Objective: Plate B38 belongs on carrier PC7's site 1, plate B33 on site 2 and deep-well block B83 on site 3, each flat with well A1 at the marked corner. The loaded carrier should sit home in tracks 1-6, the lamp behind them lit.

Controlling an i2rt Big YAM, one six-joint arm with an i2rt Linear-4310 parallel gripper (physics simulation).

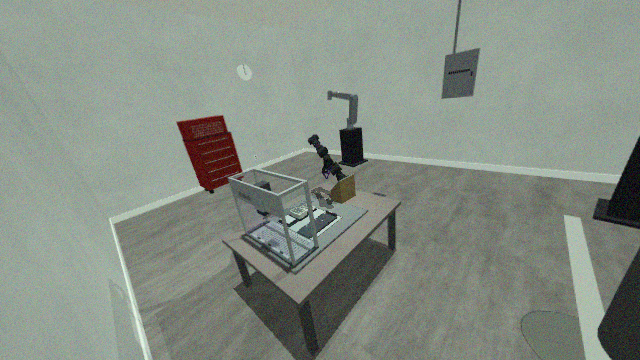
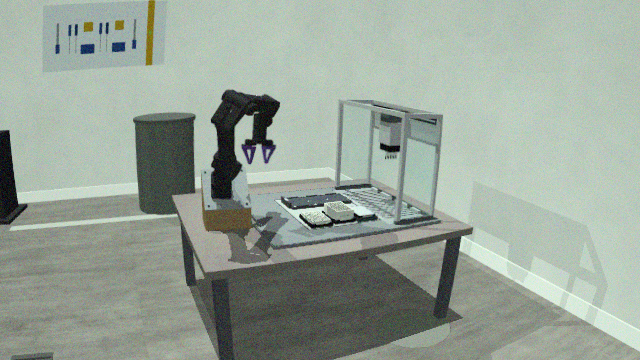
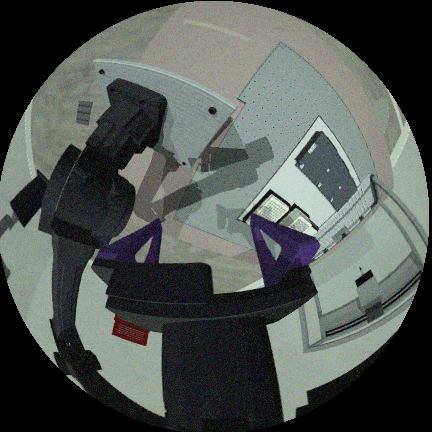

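Seen in the pictures: gripper, fingertip midpoint: (image 1: 327,176) (image 2: 258,164) (image 3: 205,220); arm's base at its link origin: (image 1: 343,180) (image 2: 220,186) (image 3: 138,113).
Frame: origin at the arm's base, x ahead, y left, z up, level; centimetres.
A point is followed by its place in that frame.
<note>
My gripper (image 1: 327,173) {x 15.4, y -2.9, z 9.6 cm} (image 2: 259,161) {x 15.4, y -2.9, z 9.6 cm} (image 3: 205,220) {x 15.4, y -2.9, z 9.6 cm} is open and empty, high above the table on the arm-base side, away from the labware. Carrier PC7 (image 1: 318,225) {x 48.6, y 21.0, z -14.2 cm} (image 2: 316,201) {x 46.6, y 17.0, z -14.3 cm} (image 3: 327,167) {x 41.9, y 18.5, z -14.2 cm}, a dark long tray, lies on a white sheet; no plates stand on it. Beside it, on dark holders, stand a low white plate (image 2: 315,218) {x 38.5, y -9.8, z -12.8 cm} (image 3: 271,206) {x 38.1, y -3.8, z -13.4 cm}, a taller deep-well block (image 1: 300,210) (image 2: 339,210) {x 49.2, y -9.0, z -10.2 cm} (image 3: 300,221) {x 48.9, y 0.3, z -10.5 cm} in the middle and another low plate (image 1: 288,219) (image 2: 364,213) nearest the track deck (image 1: 280,241) (image 2: 375,199) {x 77.2, y 17.2, z -15.0 cm}. The plate labels, A1 corners and lamp cannot be made out.
A framed enclosure (image 1: 287,230) {x 83.1, y 43.1, z 10.9 cm} (image 2: 404,170) {x 73.9, y -17.9, z 8.7 cm} with clear panels stands over the track deck. A pipetting head (image 2: 390,134) {x 78.6, y 8.1, z 19.5 cm} (image 3: 368,290) {x 77.5, y 12.6, z 18.4 cm} hangs inside it. The arm's wooden base block (image 1: 345,190) {x 5.2, y 7.1, z -5.8 cm} (image 2: 227,219) {x 1.8, y -7.2, z -12.2 cm} stands at the table's other end. A grey perforated board (image 3: 280,90) {x 16.3, y 21.1, z -15.3 cm} lies under the white sheet.
</note>
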